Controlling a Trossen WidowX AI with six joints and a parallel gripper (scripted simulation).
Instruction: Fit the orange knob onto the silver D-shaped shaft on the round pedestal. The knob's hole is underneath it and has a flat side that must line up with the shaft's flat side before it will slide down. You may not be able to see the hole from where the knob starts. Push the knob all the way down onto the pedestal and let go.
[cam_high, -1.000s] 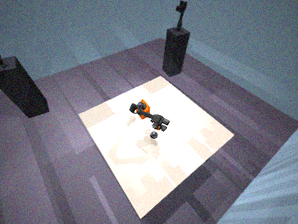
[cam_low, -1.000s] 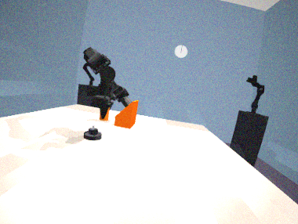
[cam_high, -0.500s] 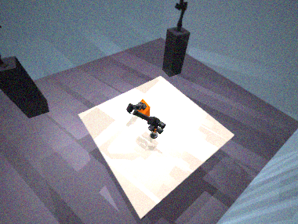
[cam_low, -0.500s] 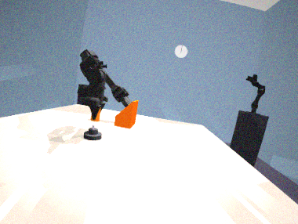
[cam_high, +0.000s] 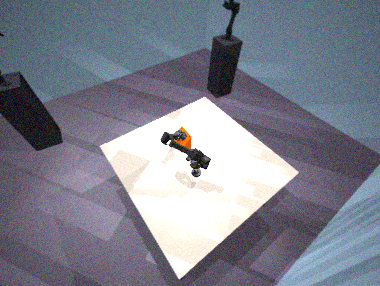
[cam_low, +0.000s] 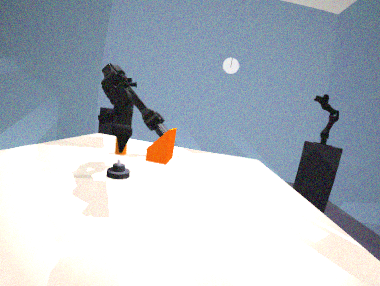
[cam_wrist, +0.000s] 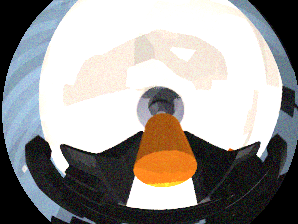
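My gripper tip is 30 mm below the orange knob. Also, from my gripper tip: dark round pedestal (60 mm below).
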